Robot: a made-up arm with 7 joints. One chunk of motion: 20 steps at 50 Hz.
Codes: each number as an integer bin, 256 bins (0 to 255) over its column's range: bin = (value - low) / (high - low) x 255, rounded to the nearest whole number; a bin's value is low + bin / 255 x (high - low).
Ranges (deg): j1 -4..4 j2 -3..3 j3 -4..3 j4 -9..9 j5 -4..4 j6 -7..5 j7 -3..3
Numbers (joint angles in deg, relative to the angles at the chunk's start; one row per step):
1: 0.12 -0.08 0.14 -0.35 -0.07 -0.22 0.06
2: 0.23 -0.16 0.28 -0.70 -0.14 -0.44 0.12
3: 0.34 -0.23 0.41 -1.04 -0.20 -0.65 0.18
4: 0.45 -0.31 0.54 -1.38 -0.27 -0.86 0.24
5: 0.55 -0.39 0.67 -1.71 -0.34 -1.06 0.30
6: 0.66 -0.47 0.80 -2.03 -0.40 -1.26 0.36
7: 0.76 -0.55 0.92 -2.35 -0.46 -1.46 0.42
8: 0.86 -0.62 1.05 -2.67 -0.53 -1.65 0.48
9: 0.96 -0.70 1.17 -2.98 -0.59 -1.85 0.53
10: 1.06 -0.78 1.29 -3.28 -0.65 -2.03 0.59
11: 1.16 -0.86 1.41 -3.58 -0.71 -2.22 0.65
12: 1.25 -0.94 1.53 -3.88 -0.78 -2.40 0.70
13: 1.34 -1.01 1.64 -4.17 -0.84 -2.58 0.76
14: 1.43 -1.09 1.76 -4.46 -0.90 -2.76 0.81
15: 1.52 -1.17 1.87 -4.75 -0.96 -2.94 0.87
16: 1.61 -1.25 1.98 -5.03 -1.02 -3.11 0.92
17: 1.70 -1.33 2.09 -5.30 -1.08 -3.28 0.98
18: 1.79 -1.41 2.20 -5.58 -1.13 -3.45 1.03
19: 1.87 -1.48 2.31 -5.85 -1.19 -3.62 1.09
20: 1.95 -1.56 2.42 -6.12 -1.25 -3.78 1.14
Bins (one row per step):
1: 131 124 151 123 125 144 130
2: 135 121 156 118 123 139 133
3: 138 118 161 113 121 135 135
4: 142 114 165 108 119 130 138
5: 145 111 170 103 117 126 140
6: 149 108 175 99 115 122 143
7: 152 104 179 94 113 118 145
8: 155 101 184 90 111 114 148
9: 158 98 188 85 109 109 150
10: 161 94 193 81 107 106 153
11: 164 91 197 77 105 102 155
12: 167 88 201 73 103 98 157
13: 170 85 205 68 101 94 160
14: 173 81 210 64 99 90 162
15: 176 78 214 60 97 86 164
16: 179 74 218 56 95 83 167
17: 182 71 222 52 93 79 169
18: 185 68 226 48 91 75 171
19: 187 65 230 45 90 72 174
20: 190 61 234 41 88 68 176

